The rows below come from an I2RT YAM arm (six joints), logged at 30 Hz.
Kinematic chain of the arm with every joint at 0, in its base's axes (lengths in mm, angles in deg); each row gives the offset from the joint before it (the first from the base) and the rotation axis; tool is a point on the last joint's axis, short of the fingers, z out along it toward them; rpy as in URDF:
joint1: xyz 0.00 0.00 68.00 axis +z
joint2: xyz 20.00 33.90 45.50 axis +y
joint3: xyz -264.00 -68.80 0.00 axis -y
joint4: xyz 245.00 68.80 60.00 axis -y
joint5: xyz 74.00 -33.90 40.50 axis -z
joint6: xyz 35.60 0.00 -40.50 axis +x
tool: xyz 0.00 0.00 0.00 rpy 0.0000 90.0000 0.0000
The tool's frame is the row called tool.
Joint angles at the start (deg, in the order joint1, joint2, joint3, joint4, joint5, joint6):
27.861, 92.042, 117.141, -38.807, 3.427, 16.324
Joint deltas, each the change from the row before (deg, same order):
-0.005, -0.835, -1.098, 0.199, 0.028, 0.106
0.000, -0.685, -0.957, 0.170, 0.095, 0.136
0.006, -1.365, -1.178, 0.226, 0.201, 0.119
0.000, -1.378, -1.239, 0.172, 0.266, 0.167
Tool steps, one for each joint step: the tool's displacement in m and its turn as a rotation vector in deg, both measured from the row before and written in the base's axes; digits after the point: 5 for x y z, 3 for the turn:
-0.00276, -0.00151, -0.00091, 0.058, 0.096, -0.057
-0.00215, -0.00120, -0.00108, 0.053, 0.134, -0.125
-0.00581, -0.00317, 0.00140, 0.257, -0.340, -0.217
-0.00576, -0.00323, 0.00089, 0.240, -0.238, -0.297

